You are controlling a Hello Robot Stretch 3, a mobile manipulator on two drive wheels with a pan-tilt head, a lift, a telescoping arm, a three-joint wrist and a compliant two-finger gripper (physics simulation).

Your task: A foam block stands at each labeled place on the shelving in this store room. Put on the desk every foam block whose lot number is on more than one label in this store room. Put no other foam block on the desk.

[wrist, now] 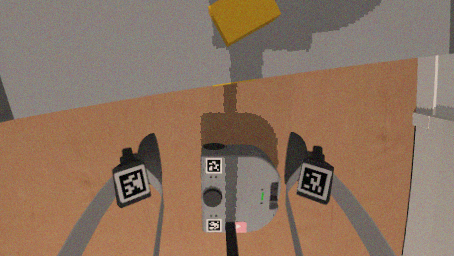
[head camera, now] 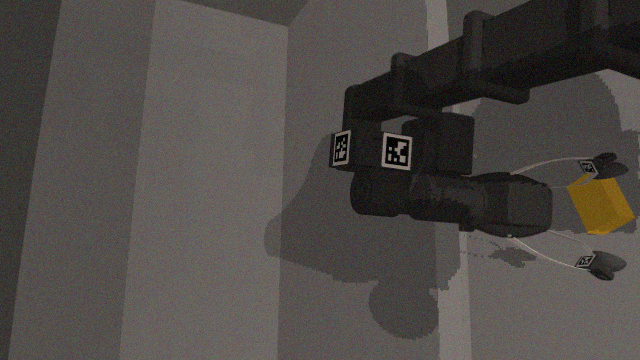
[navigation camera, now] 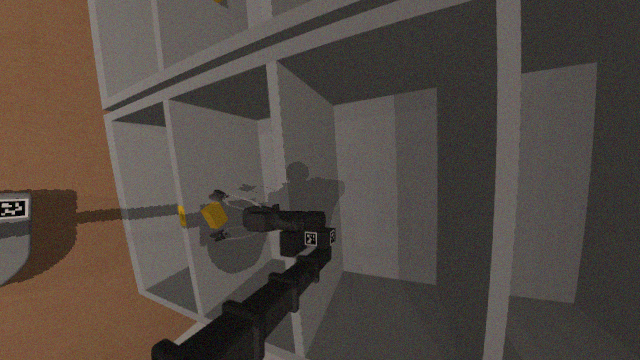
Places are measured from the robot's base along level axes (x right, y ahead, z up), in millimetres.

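Pixels of known places: gripper, between the fingertips: (wrist: 222,151) (head camera: 618,217) (navigation camera: 212,215); robot's base, origin of its link: (wrist: 214,178).
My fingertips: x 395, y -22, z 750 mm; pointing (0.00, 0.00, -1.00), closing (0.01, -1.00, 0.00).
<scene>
For each thing: its top centre in the pictures, then the offset to it from my fingertips. "spot": a spot on its surface instead. Level surfaces: height alone.
- yellow foam block, centre of its top: (wrist: 245,9) (head camera: 591,200) (navigation camera: 218,215) dz -171, dx +156, dy -34 mm
- yellow label, a spot on its surface: (navigation camera: 182,216) spot: dz -229, dx +48, dy -25 mm
- yellow block, a spot on its surface: (navigation camera: 218,1) spot: dz -204, dx +153, dy +923 mm
- brown floor, height of its surface: dz -749 mm
A yellow foam block (head camera: 592,207) (navigation camera: 212,218) (wrist: 244,19) rests on a grey shelf surface, turned at an angle. My gripper (head camera: 611,215) (navigation camera: 218,215) (wrist: 222,151) is open, with a wide gap and nothing held. In the head and navigation views its fingertips appear on either side of the block; in the wrist view the block lies beyond them, at the top edge. A yellow label (navigation camera: 182,216) is on the shelf edge near the block; its text is unreadable. Part of another yellow block (navigation camera: 218,1) shows at the top of the navigation view. The desk does not show.
The white-grey shelving (navigation camera: 506,150) has upright panels and deep compartments around my arm (navigation camera: 260,310). A divider (navigation camera: 276,150) stands beside the wrist. My base (wrist: 250,175) (navigation camera: 12,250) is on the brown floor (wrist: 75,150) (navigation camera: 45,100). A pale surface (wrist: 435,175) borders the floor at right in the wrist view.
</scene>
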